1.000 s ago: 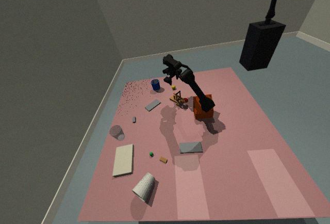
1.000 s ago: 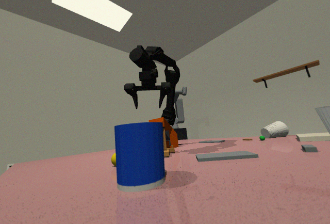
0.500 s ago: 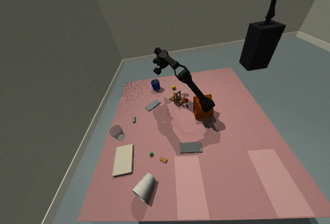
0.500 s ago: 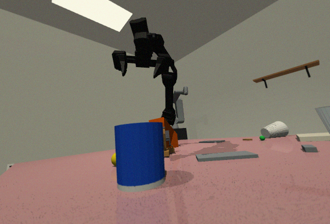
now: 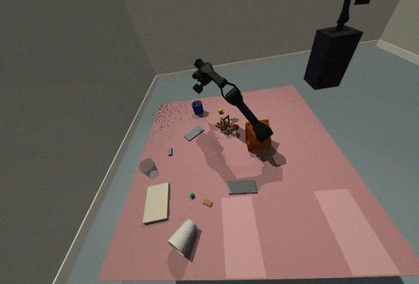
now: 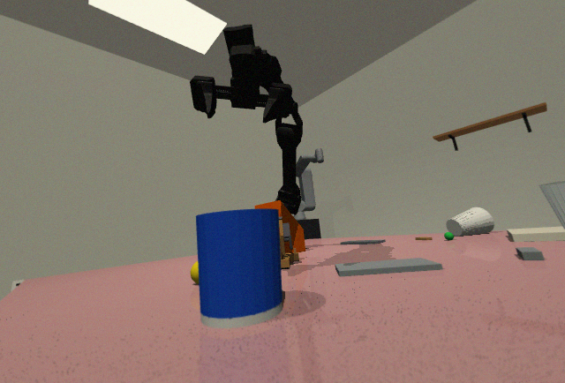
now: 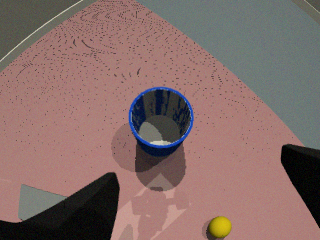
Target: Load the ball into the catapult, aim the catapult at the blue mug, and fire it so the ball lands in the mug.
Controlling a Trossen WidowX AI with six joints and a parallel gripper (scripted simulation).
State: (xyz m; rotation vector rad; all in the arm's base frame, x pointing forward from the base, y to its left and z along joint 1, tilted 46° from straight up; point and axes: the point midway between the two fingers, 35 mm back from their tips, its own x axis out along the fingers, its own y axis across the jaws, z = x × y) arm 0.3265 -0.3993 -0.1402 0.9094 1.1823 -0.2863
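Now: the red ball 21 cm behind my gripper tip, 25 cm to the left of it and 20 cm below it. The rest, counted from my gripper tip: yellow ball: 12 cm behind, 1 cm to the right, 24 cm below; blue mug: 8 cm ahead, 6 cm to the right, 24 cm below; wooden catapult: 16 cm behind, 22 cm to the left, 21 cm below.
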